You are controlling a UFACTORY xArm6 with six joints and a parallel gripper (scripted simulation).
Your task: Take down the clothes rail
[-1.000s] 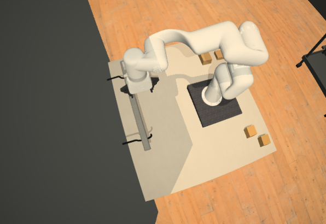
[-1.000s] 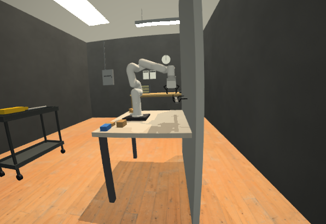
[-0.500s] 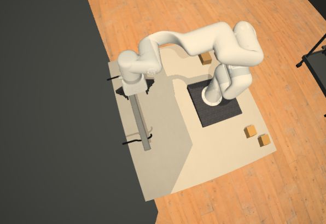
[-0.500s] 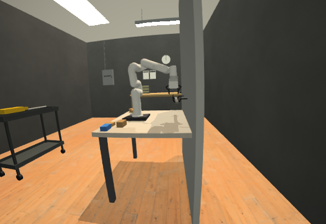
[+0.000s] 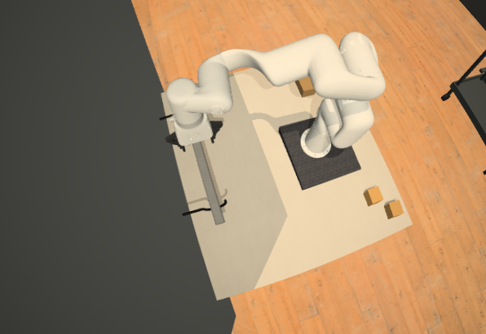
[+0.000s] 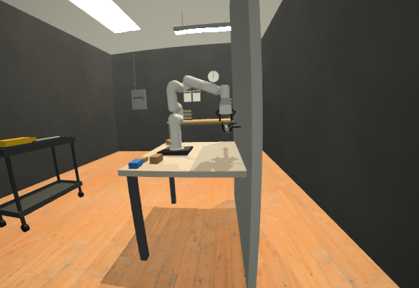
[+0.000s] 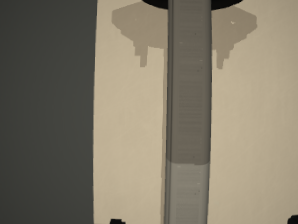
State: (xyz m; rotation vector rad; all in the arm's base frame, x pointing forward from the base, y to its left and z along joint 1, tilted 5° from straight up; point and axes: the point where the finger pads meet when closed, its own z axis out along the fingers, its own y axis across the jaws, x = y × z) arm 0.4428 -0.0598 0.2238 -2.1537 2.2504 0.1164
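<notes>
My gripper is now 60 mm above the clothes rail. From my hand the other things lie so: wall panel: 160 mm above, 130 mm ahead, 20 mm to the left; then blue block: 630 mm behind, 320 mm to the right, 250 mm below.
</notes>
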